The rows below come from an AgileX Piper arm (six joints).
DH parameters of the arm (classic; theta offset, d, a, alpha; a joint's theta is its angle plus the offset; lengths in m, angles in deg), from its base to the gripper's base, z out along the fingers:
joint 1: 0 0.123 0 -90
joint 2: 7.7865 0 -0.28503 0
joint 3: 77.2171 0 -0.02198 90
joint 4: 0 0.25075 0 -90
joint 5: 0 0 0 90
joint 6: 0 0.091 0 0
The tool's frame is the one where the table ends.
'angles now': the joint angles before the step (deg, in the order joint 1, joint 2, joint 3, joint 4, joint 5, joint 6). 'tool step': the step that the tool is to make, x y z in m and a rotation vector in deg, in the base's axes. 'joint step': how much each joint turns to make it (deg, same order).
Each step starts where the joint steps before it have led.
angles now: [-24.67, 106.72, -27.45, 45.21, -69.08, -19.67]
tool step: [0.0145, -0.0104, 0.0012, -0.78, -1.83, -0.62]
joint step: [-0.69, 2.06, -4.13, -0.04, 0.12, 0.00]
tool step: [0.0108, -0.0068, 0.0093, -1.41, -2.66, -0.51]
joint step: [-0.22, 0.02, -3.16, 0.33, -0.07, -0.26]
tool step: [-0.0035, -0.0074, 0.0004, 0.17, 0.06, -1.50]
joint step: [-1.55, 0.04, -0.44, 0.11, 0.47, -0.30]
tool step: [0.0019, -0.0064, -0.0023, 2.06, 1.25, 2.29]
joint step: [-1.85, -0.01, -0.71, -3.39, 3.86, -0.01]
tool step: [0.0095, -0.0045, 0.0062, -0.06, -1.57, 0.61]
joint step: [-0.06, 0.01, -2.48, -0.31, 1.41, -0.04]
